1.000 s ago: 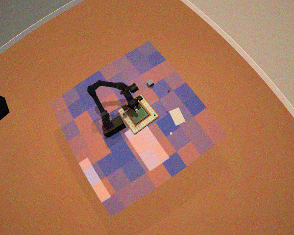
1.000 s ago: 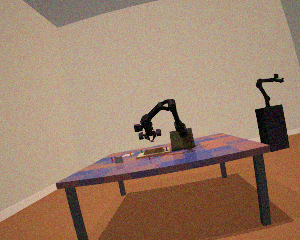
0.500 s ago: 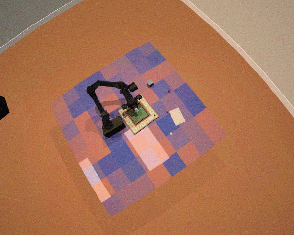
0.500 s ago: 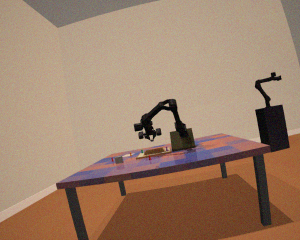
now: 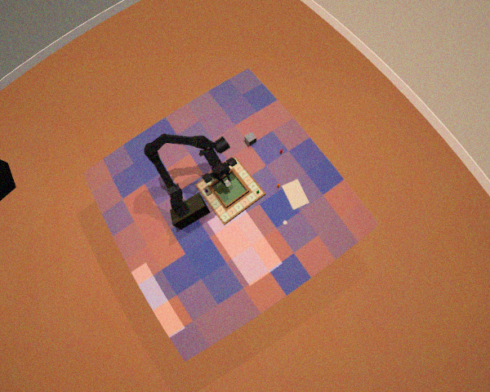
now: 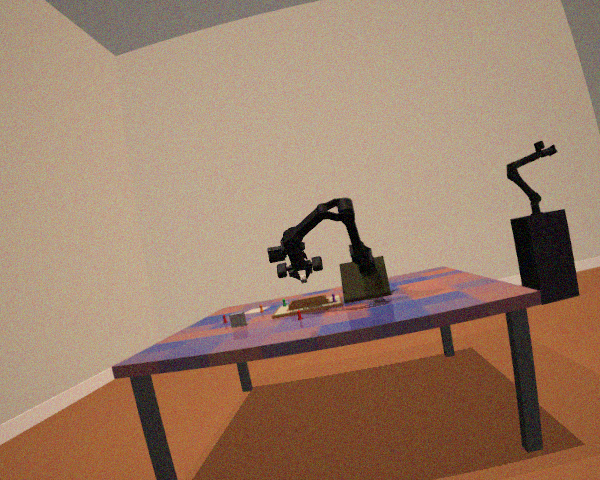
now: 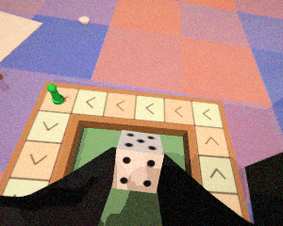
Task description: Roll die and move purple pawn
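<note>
The white die is right at my gripper tip. Round my gripper tip: green tray: 12 cm below; then purple pawn: 11 cm behind, 10 cm below, 7 cm to the left; then green pawn: 11 cm to the right, 11 cm ahead, 10 cm below.
</note>
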